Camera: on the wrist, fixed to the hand. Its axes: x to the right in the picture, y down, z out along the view.
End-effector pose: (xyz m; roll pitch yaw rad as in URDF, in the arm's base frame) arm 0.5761 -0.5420 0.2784 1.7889 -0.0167 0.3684
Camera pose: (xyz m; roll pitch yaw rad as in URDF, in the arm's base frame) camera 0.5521 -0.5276 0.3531 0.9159 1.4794 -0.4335
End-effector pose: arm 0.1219 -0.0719 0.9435 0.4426 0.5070 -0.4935
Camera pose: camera 0.1445 0.0045 0.9470 -0.3582 0.1615 -2.1005
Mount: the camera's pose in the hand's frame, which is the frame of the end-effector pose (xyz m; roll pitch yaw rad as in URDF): -0.0159 0.0684 -0.0378 0.1343 -0.2835 -1.5220
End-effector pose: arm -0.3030 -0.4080 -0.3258 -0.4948 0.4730 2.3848
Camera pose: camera -0.2999 -0.4690 -0.3771 -0.5046 -0.6475 1.2841
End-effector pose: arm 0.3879 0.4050 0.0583 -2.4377 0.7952 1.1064
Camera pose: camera 0.4465 0.3509 0.0588 -2.1444 -0.2545 2.3362
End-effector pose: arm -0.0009 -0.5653 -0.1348 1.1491 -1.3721 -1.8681
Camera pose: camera 0.0732 -0.5366 -0.1411 1.5897 0.1044 -2.5773
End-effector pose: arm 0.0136 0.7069 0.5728 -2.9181 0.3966 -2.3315
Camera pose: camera -0.0364 0.7632 0.5990 -2.5992 0.0737 -0.7807
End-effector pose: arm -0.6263 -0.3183 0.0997 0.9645 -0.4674 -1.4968
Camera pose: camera -0.5587 -0.2834 0.1235 0.7497 0.5706 -2.6711
